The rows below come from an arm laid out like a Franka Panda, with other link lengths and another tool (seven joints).
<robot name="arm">
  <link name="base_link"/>
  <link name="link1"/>
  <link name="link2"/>
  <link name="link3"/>
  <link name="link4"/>
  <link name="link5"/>
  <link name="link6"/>
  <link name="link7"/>
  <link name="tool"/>
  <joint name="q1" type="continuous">
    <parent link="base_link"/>
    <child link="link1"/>
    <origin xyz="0 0 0.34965" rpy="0 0 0"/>
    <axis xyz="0 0 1"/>
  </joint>
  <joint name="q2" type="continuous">
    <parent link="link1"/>
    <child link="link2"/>
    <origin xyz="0 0 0" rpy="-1.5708 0 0"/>
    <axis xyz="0 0 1"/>
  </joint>
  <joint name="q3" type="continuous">
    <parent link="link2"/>
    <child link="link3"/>
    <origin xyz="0 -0.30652 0" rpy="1.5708 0 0"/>
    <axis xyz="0 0 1"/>
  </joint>
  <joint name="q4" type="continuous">
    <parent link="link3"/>
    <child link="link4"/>
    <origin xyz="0.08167 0 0" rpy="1.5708 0 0"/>
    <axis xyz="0 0 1"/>
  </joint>
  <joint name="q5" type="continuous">
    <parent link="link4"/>
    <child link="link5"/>
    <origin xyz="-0.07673 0.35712 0" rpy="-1.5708 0 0"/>
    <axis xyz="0 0 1"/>
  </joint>
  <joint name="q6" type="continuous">
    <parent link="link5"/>
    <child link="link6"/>
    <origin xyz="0 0 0" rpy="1.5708 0 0"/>
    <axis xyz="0 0 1"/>
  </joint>
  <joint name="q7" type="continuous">
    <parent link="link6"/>
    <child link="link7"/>
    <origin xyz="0.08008 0 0" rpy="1.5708 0 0"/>
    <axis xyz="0 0 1"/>
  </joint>
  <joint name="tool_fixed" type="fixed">
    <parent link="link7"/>
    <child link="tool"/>
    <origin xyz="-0.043 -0.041 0.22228" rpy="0 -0.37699 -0.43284"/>
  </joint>
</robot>
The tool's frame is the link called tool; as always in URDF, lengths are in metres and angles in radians. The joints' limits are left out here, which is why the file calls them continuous.
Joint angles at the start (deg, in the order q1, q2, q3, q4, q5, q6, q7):
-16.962, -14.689, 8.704, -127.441, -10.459, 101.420, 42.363
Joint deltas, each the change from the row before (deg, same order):
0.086, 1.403, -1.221, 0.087, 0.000, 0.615, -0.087
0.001, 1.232, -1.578, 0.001, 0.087, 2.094, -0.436
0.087, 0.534, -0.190, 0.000, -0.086, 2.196, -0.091
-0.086, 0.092, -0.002, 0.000, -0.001, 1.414, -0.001
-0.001, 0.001, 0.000, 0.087, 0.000, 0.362, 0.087
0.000, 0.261, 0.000, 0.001, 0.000, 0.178, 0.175
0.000, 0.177, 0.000, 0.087, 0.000, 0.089, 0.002
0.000, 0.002, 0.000, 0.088, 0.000, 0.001, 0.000
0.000, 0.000, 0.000, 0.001, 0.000, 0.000, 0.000
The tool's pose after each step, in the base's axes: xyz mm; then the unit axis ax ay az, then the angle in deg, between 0 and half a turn. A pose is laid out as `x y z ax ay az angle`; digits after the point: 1 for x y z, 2 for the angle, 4 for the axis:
389.4 -43.8 349.8 0.9342 -0.2226 -0.2787 172.19
396.1 -54.7 342.9 0.9347 -0.2276 -0.2728 173.22
404.7 -56.4 340.4 0.9392 -0.2252 -0.2592 173.37
410.3 -57.5 340.7 0.9423 -0.2247 -0.2482 173.49
412.3 -57.7 341.5 0.9432 -0.2252 -0.2443 173.53
413.2 -57.8 339.8 0.9428 -0.2263 -0.2448 173.57
414.0 -57.9 339.2 0.9428 -0.2261 -0.2449 173.59
414.5 -58.0 339.8 0.9430 -0.2261 -0.2441 173.60
414.5 -58.0 339.8 0.9430 -0.2261 -0.2441 173.60

